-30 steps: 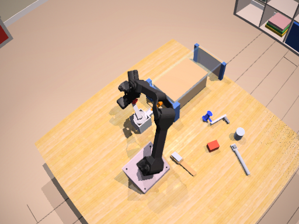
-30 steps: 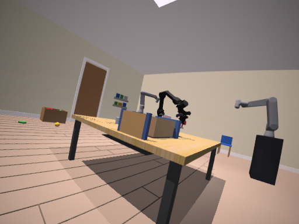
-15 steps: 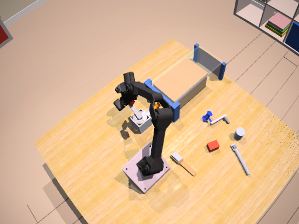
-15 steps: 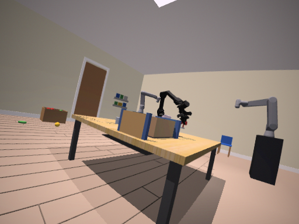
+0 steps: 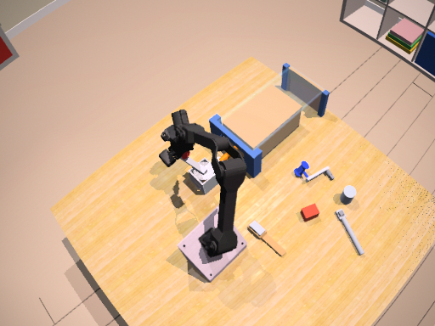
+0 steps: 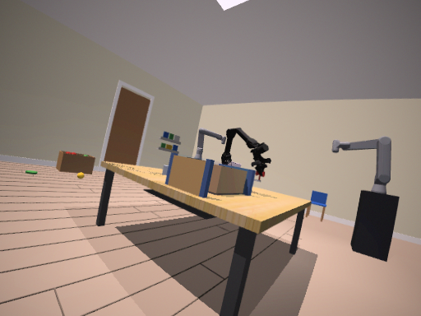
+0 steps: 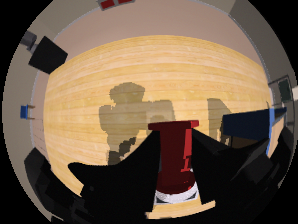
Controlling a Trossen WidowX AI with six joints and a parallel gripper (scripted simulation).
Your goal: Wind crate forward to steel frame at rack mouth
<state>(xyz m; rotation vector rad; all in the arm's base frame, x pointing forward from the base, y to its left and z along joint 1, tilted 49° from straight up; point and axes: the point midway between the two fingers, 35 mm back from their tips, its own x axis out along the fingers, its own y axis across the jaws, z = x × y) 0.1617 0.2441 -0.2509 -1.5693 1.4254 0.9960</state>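
My gripper tip is now 10 mm short of the crank handle, 60 mm to the left of it and 30 mm above it. The rest, counted from my gripper tip: blue steel frame: 180 mm ahead, 120 mm to the right, 30 mm below; then winch: 120 mm to the right, 100 mm below; then red knob: 20 mm to the right.
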